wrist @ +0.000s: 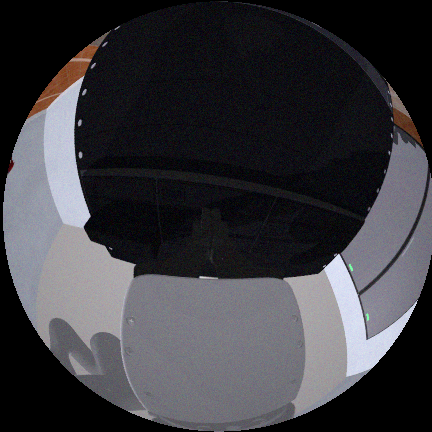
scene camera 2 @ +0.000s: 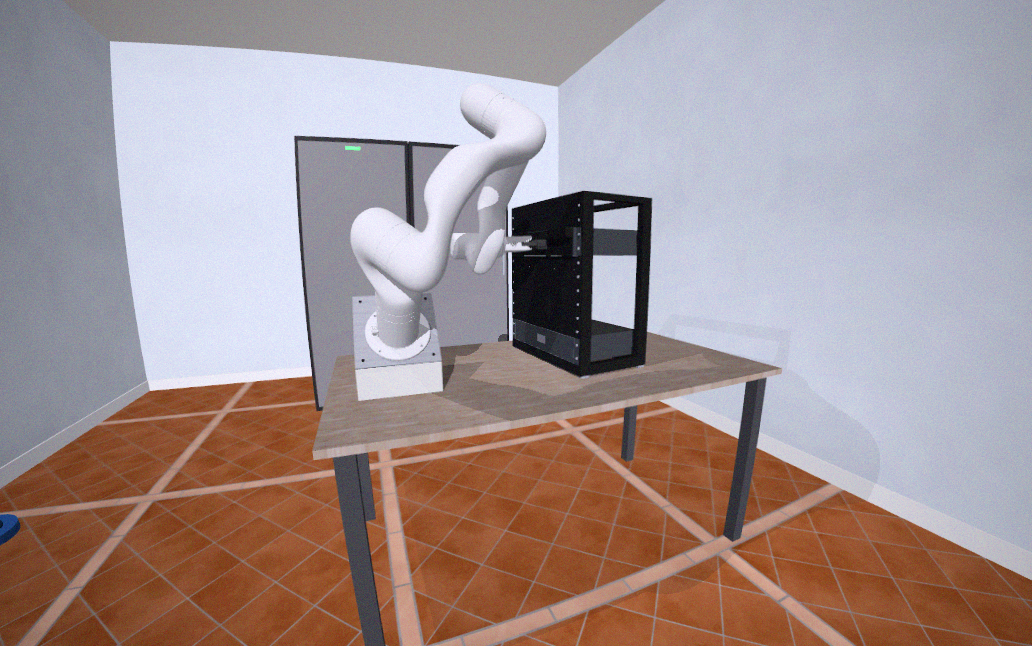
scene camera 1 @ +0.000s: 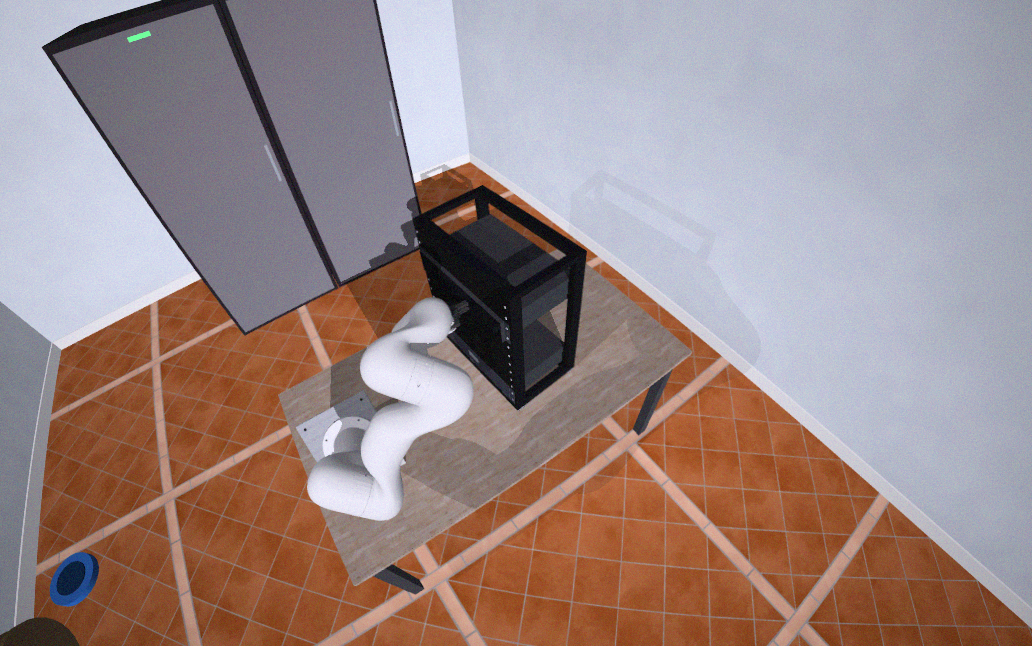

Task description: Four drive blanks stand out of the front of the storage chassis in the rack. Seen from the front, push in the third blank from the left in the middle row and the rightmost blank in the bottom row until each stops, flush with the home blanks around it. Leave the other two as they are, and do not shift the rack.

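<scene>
The black rack (scene camera 1: 516, 346) (scene camera 2: 584, 304) (wrist: 215, 100) stands upright on the table. The storage chassis (scene camera 2: 613, 241) sits in its upper part; its front is very dark, and single blanks and rows cannot be told apart in any view. My gripper (scene camera 1: 464, 307) (scene camera 2: 543, 244) (wrist: 208, 218) is shut and empty. It points level at the rack's front, at the height of the chassis, with its fingertips at or very near the dark front face. Whether they touch a blank is hidden. The four standing-out blanks cannot be made out.
A lower grey unit (scene camera 2: 542, 338) sits at the bottom of the rack. The wooden table (scene camera 1: 472, 487) (scene camera 2: 487, 403) carries the rack and the arm's base (scene camera 1: 316, 426) (scene camera 2: 398, 380). A tall grey cabinet (scene camera 1: 175, 152) (scene camera 2: 350, 228) stands behind. Walls rise beyond the table.
</scene>
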